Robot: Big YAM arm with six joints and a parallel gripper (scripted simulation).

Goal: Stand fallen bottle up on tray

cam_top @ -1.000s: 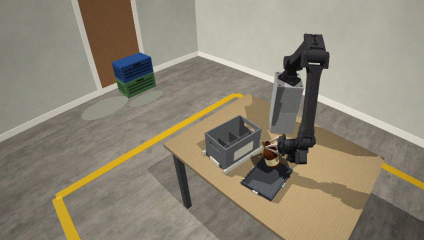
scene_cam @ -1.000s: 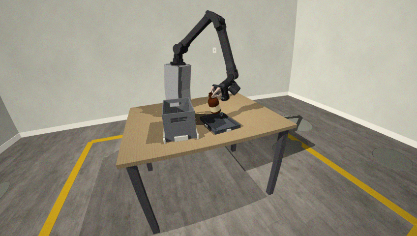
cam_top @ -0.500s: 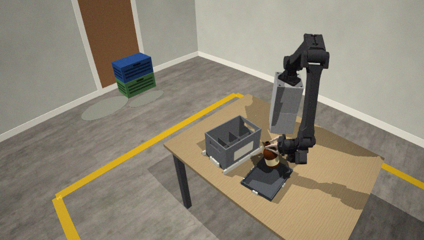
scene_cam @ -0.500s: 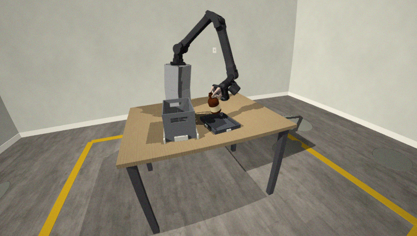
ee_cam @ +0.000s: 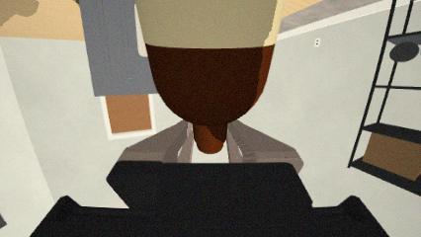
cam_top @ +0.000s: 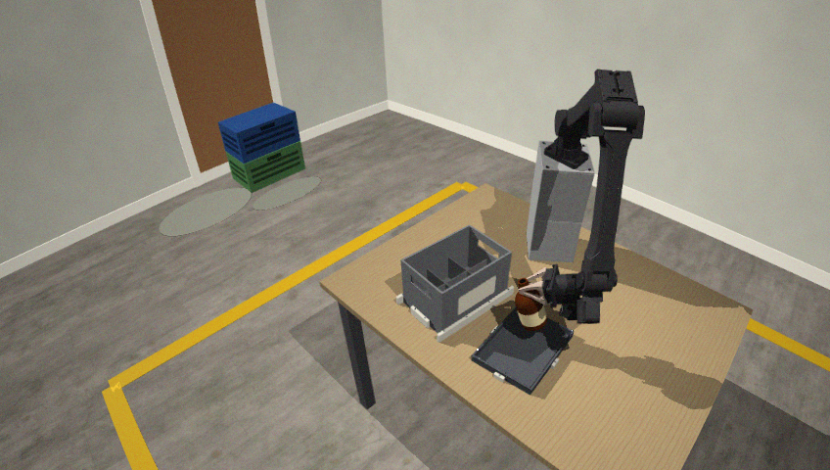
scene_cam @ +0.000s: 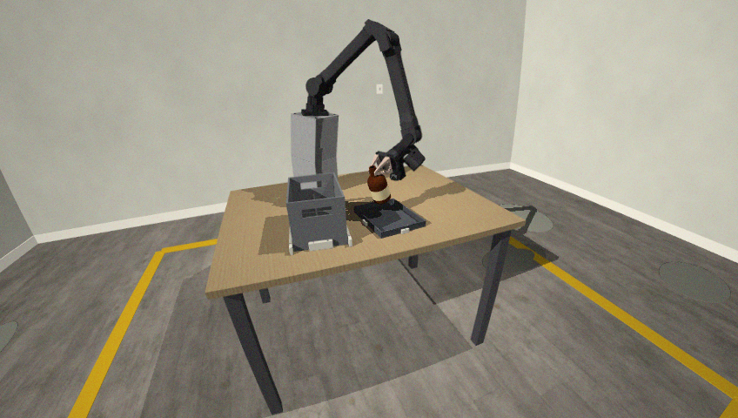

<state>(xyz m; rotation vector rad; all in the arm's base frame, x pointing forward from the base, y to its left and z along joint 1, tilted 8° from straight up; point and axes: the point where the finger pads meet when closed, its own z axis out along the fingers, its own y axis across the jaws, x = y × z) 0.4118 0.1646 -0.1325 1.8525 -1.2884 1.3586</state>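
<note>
Now: the brown bottle 10 mm behind my hand, 20 mm to the left of it and 50 mm below it. The rest, counted from my hand: dark tray (20 mm ahead, 50 mm to the left, 180 mm below); then grey crate (20 mm ahead, 230 mm to the right, 110 mm below).
</note>
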